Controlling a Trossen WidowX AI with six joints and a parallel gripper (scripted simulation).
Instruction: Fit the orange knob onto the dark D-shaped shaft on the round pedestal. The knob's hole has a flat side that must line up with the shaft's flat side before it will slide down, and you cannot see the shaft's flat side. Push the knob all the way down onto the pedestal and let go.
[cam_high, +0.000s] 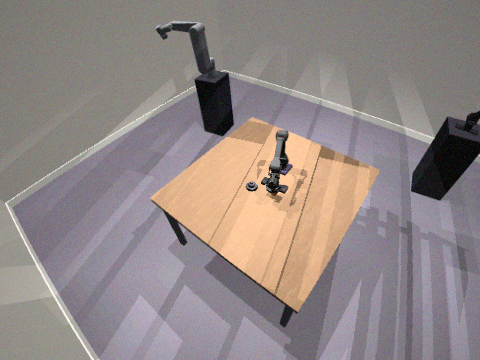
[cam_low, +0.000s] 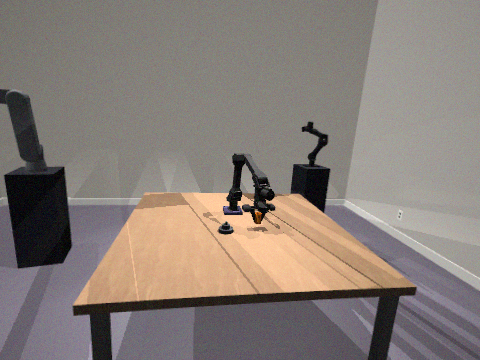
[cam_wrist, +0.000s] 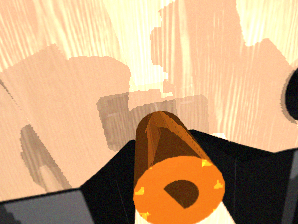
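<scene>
Right now my gripper tip is 19 cm to the left of the dark D-shaped shaft, 2 cm above it and 1 cm past it. Round my gripper tip: orange knob 2 cm above.
</scene>
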